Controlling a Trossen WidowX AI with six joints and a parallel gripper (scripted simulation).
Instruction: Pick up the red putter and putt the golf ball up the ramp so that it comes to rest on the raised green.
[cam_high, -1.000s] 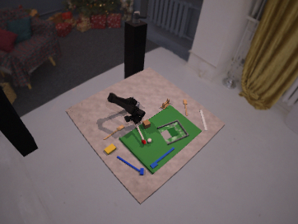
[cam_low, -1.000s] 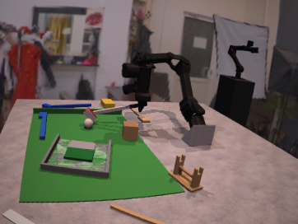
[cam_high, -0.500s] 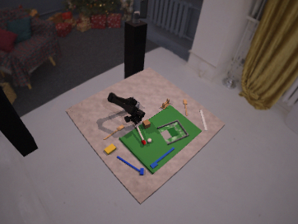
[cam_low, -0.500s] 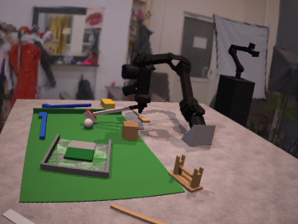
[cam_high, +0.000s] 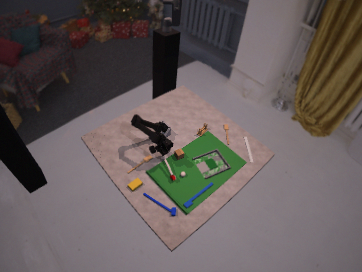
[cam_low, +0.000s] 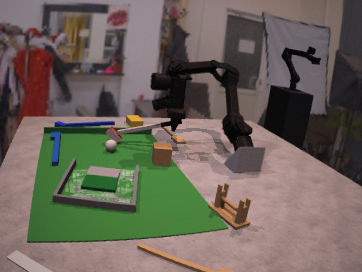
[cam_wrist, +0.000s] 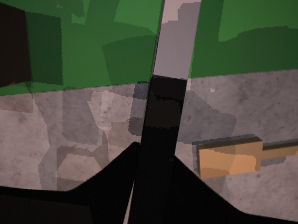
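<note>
Now: gripper tip 13 cm to the right of the brown cube, 8 cm short of it and 4 cm above it. From my gripper tip the other things lie so: yellow block (32 cm to the right, 8 cm ahead, 6 cm below); red putter (12 cm ahead, 3 cm to the right, 1 cm below); white golf ball (24 cm ahead, 5 cm below, 3 cm to the left).
</note>
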